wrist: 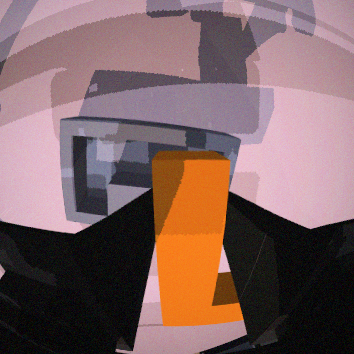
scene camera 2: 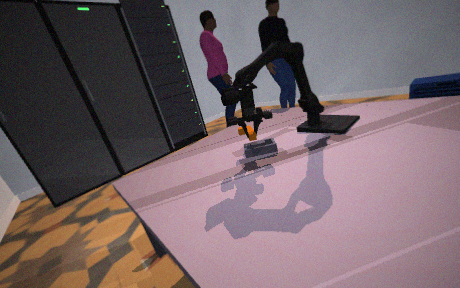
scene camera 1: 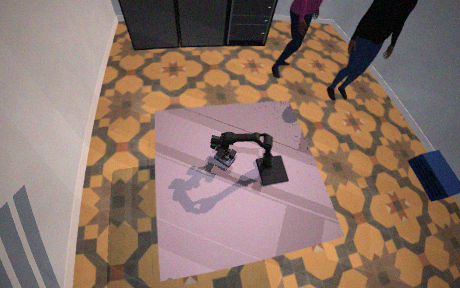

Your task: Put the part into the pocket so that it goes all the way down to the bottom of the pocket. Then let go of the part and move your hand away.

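Places are measured from the arm's base along level axes (x ahead, y left, z up), in millimetres.
Pixels of known places: gripper, fingertip midpoint: [wrist: 186, 195] [scene camera 2: 251, 137]; arm's base, link origin: [scene camera 2: 313, 123] [scene camera 1: 266, 164].
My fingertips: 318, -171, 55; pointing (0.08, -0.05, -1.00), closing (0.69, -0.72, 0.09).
Ahead of a thing's pixels: the offset from my fingertips to its top centre, as dx, dy, dz. Level surfaces: height alone.
An orange L-shaped part @[-12, -31, +38] [scene camera 2: 247, 132] [wrist: 192, 210] is held between the two black fingers of my gripper [scene camera 2: 252, 135] [wrist: 186, 195], which is shut on it. The part is clear of the grey pocket block @[-26, +12, -42] [scene camera 1: 228, 162] [scene camera 2: 261, 150] [wrist: 67, 175], raised above it; in scene camera 2 it hangs over the block's left rear. In the wrist view the part covers the right side of the block's opening, and the left side of the hollow pocket shows uncovered. The fingers and the part hide the block's near right side. The part cannot be made out in scene camera 1.
The block stands on a pink table @[dz -78] [scene camera 1: 200, 250] [scene camera 2: 380, 200]. The arm's black base plate [scene camera 1: 273, 172] [scene camera 2: 330, 123] stands to the right of the block. Arm shadows cross the table. Dark cabinets [scene camera 1: 202, 25] [scene camera 2: 95, 85], two people and a blue box [scene camera 1: 436, 175] stand beyond the table.
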